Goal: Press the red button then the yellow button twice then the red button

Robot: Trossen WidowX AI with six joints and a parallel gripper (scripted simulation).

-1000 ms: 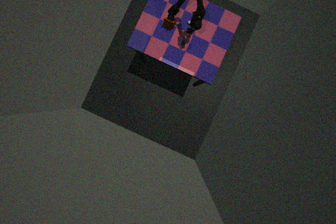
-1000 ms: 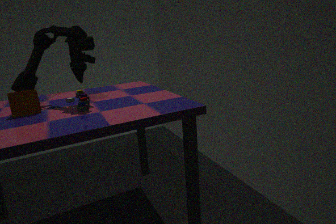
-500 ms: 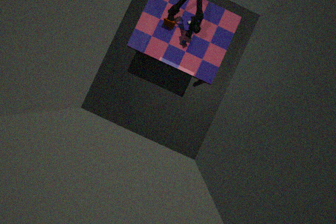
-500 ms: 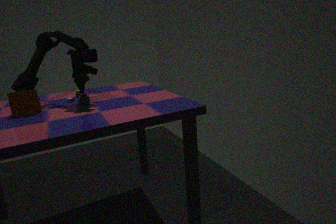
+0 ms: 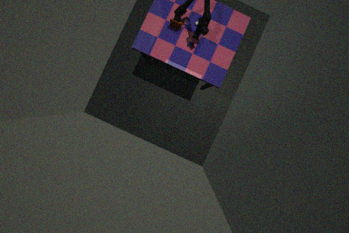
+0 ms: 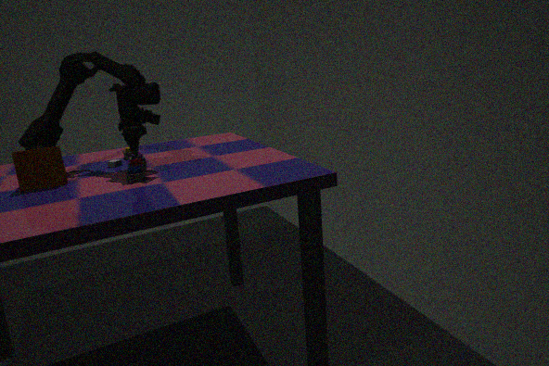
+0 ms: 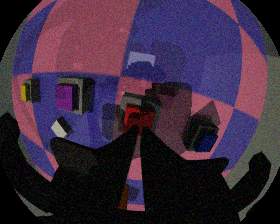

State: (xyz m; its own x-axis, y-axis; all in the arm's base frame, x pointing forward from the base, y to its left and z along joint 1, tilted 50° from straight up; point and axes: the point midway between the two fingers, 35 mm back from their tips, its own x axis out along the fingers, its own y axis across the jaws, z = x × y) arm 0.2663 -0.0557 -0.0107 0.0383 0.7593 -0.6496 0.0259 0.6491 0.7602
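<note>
The red button lies 20 mm below my gripper tip. From my gripper tip the other things lie so: pale block: 140 mm to the left, 60 mm behind, 50 mm below; purple button: 100 mm to the left, 20 mm below, 20 mm ahead; blue button: 110 mm to the right, 30 mm behind, 20 mm below.
</note>
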